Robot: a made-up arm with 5 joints. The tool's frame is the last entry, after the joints.
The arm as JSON. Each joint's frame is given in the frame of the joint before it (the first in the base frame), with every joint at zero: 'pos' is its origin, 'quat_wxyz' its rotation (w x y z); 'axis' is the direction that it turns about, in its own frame. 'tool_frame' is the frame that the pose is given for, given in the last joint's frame.
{
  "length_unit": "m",
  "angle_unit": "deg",
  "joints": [
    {
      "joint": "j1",
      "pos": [
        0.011,
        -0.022,
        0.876
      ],
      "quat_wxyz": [
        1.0,
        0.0,
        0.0,
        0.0
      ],
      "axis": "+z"
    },
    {
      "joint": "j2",
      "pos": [
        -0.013,
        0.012,
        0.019
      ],
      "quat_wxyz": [
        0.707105,
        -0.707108,
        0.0,
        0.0
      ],
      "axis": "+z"
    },
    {
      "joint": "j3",
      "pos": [
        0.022,
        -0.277,
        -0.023
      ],
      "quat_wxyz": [
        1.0,
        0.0,
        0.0,
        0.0
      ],
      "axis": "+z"
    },
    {
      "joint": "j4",
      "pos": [
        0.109,
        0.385,
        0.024
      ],
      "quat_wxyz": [
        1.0,
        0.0,
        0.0,
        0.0
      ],
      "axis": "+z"
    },
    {
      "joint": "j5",
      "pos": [
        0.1,
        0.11,
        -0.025
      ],
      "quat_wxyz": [
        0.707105,
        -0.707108,
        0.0,
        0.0
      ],
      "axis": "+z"
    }
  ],
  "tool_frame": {
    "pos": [
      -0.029,
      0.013,
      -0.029
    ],
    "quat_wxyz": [
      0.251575,
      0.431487,
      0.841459,
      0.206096
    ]
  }
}
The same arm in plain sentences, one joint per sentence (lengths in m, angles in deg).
The arm has five revolute joints in a row. What follows holds with every joint at zero, and every direction is one of the base frame's. Joint 1 is mounted 0.0110 m along +x and 0.0220 m along -y and 0.8760 m along +z from the base frame's origin and rotates about +z. Joint 2 is mounted 0.0130 m along -x and 0.0120 m along +y and 0.0190 m along +z from joint 1 and rotates about +y. Joint 3 is mounted 0.0220 m along +x and 0.0230 m along -y and 0.2770 m along +z from joint 2 and rotates about +y. Joint 4 is mounted 0.1090 m along +x and 0.0240 m along +y and 0.3850 m along -z from joint 3 and rotates about +y. Joint 5 is mounted 0.1000 m along +x and 0.0250 m along -y and 0.1100 m along -z from joint 4 and rotates about -z. The tool frame, which is the frame that the pose is given for, is mounted 0.0290 m along -x and 0.0130 m along -y and 0.0290 m along +z from joint 5; its axes are the base frame's turned by roll -35.57, pitch -14.21 and yaw -121.12 deg (as in URDF: about the fixed x, then y, then z).
